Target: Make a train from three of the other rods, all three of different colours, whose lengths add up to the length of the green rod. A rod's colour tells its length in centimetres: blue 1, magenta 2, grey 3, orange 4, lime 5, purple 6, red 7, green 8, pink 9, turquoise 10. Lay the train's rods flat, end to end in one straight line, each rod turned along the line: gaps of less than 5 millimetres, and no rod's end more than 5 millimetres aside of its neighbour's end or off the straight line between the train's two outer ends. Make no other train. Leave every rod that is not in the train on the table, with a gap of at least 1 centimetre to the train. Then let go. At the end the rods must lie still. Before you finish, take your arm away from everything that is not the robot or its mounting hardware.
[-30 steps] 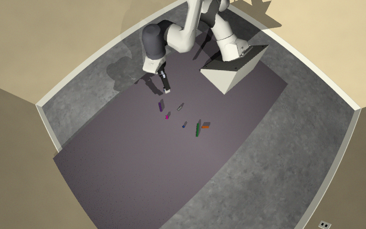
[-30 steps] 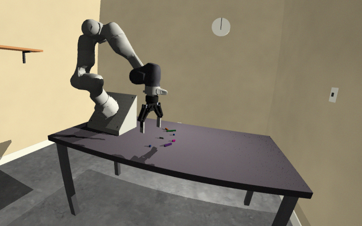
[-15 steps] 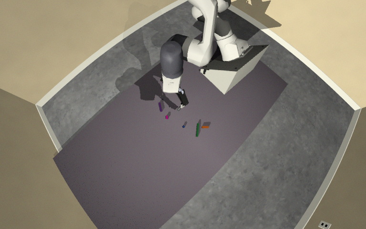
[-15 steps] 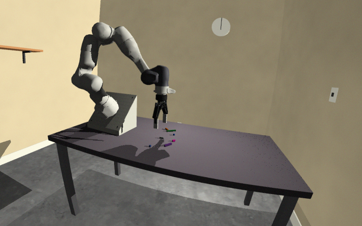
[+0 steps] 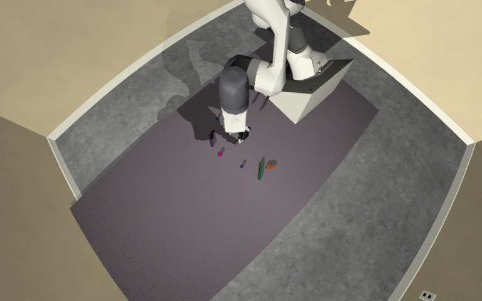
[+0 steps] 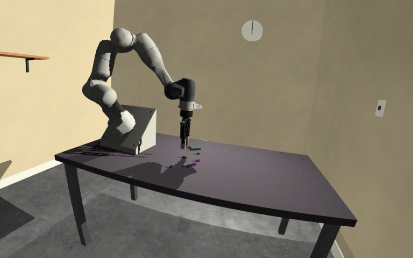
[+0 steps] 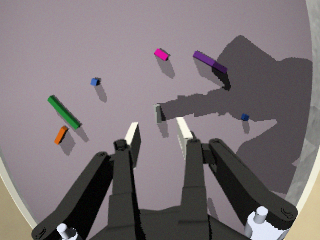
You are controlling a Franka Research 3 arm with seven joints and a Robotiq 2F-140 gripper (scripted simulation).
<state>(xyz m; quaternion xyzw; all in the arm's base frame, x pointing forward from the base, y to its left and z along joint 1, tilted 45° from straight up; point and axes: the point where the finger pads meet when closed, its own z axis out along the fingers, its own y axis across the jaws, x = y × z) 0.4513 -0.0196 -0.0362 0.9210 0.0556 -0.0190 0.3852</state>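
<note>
Now: the grey rod 100 mm below my hand. From my hand the other things lie so: purple rod (100 mm below, 90 mm to the right, 90 mm ahead); green rod (170 mm to the left, 100 mm below, 10 mm ahead); magenta rod (100 mm below, 100 mm ahead, 10 mm to the right).
</note>
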